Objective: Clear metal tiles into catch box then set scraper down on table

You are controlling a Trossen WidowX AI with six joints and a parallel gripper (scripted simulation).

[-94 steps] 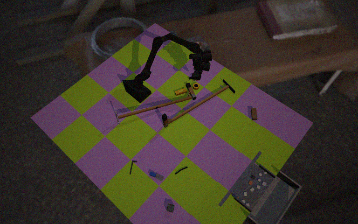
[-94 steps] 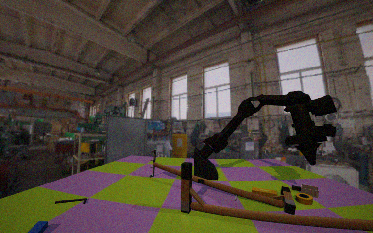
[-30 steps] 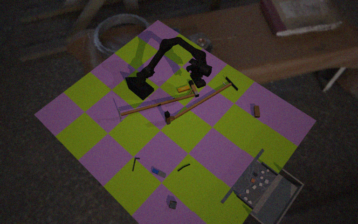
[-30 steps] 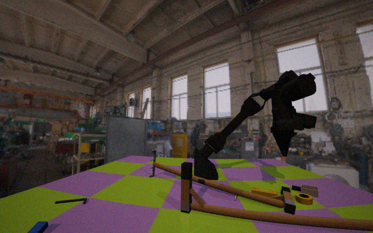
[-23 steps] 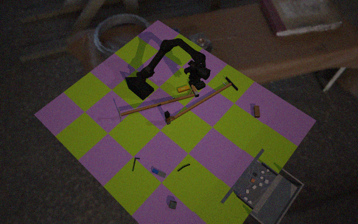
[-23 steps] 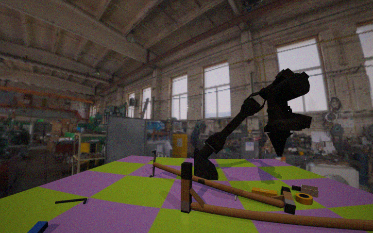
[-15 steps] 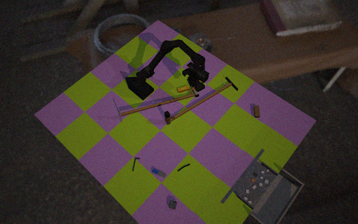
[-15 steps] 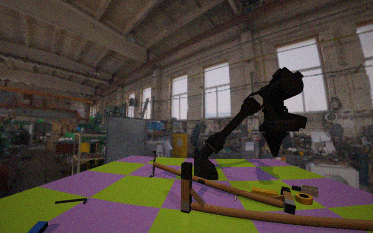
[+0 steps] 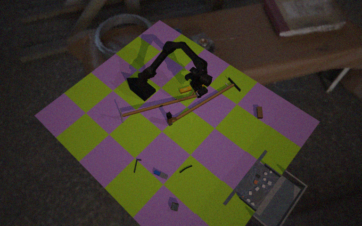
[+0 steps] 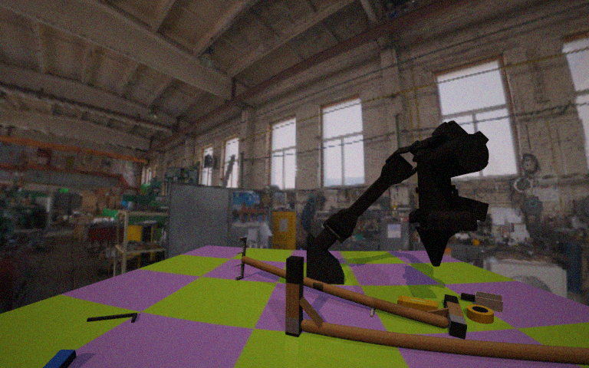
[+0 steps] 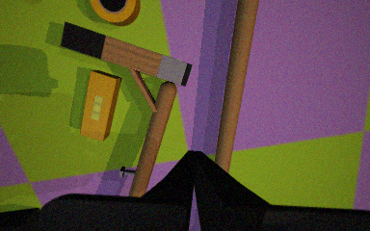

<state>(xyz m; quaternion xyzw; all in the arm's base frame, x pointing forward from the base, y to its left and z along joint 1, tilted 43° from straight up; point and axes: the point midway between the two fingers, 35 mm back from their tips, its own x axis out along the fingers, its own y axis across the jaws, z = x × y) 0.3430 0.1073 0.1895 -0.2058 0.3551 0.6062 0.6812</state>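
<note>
My gripper tip is 7 cm above the long scraper, 6 cm short of it and 1 cm to the right of it. The rest, counted from my gripper tip: grey box (19 cm to the left, 13 cm below, 13 cm behind); curved black strip (43 cm to the right, 29 cm ahead, 13 cm below); yellow tape roll (14 cm to the left, 12 cm below, 6 cm behind).
</note>
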